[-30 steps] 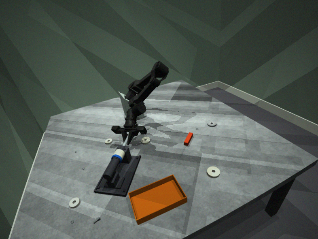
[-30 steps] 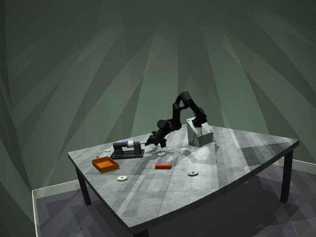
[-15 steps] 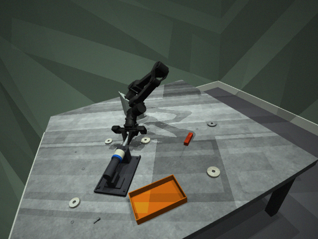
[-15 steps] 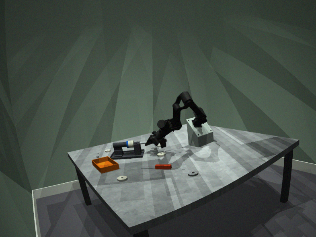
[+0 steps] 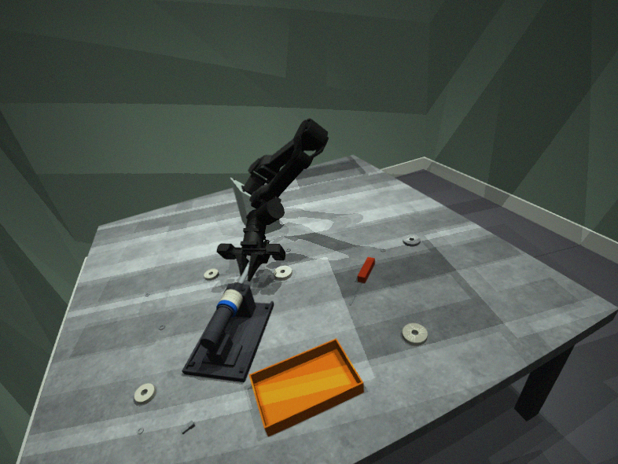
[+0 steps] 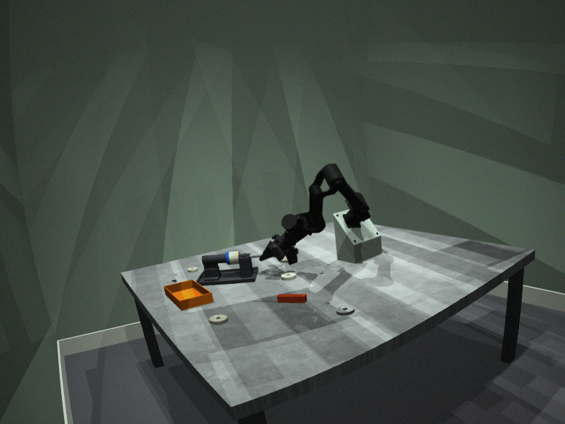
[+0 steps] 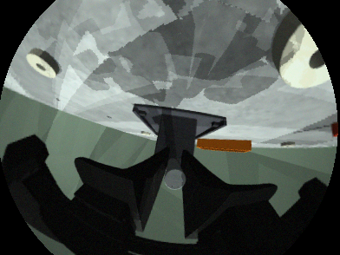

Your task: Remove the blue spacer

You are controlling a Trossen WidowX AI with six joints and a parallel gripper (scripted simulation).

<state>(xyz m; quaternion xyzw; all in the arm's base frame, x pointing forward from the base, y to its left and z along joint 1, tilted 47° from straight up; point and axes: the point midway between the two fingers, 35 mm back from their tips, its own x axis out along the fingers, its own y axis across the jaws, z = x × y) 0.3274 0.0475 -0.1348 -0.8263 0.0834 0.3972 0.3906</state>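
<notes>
My gripper tip is now 40 mm short of the grey shaft, 20 mm to the left of it and 20 mm below it. Round my gripper tip: orange tray (320 mm ahead, 70 mm to the left, 50 mm below); then blue spacer (110 mm ahead, 50 mm to the right, 20 mm above).
</notes>
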